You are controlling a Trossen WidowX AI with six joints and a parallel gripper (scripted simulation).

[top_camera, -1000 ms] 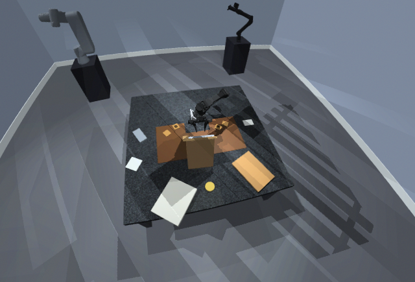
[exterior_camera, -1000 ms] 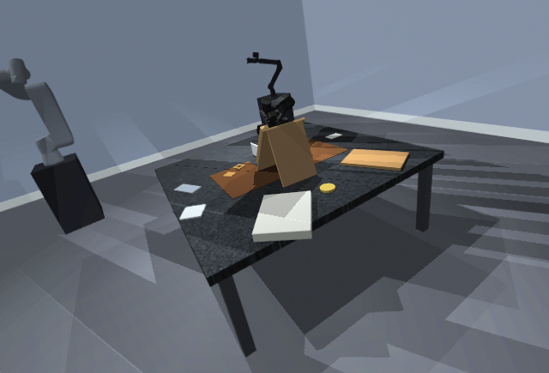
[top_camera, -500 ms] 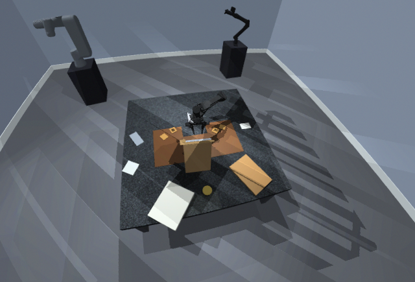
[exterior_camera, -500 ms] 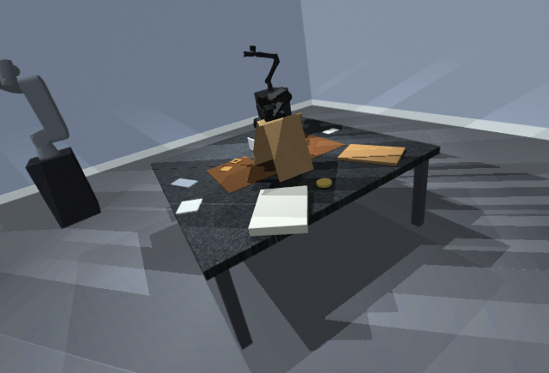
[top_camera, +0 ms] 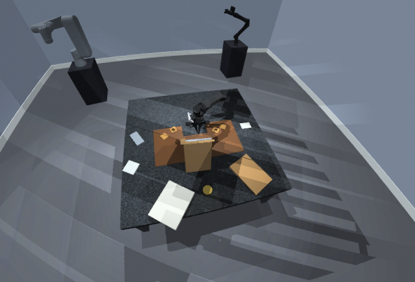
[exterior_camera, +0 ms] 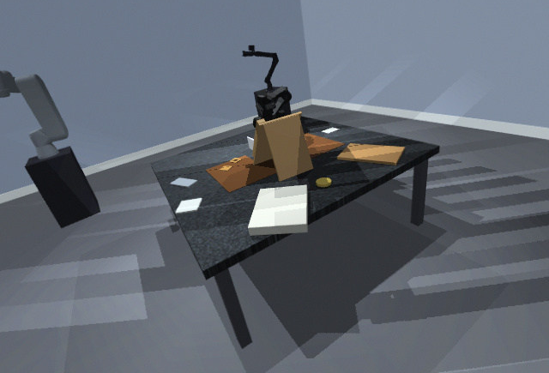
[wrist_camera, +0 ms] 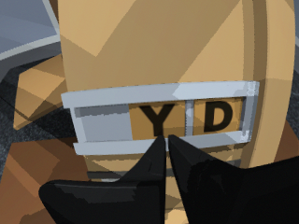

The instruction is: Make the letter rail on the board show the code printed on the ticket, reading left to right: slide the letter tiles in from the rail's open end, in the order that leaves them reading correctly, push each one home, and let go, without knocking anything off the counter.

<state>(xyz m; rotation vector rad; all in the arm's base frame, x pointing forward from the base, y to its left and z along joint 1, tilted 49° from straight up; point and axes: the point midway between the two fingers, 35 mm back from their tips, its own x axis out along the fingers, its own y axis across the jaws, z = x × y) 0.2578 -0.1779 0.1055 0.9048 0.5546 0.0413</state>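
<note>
Right now the white ticket is 2 cm behind my gripper tip, 4 cm to the left of it and 12 cm below it. The rest, counted from my gripper tip: white box 40 cm ahead, 32 cm to the right, 17 cm below; brown mat 11 cm behind, 2 cm to the left, 19 cm below; flat tan slab 37 cm ahead, 32 cm to the left, 18 cm below.
</note>
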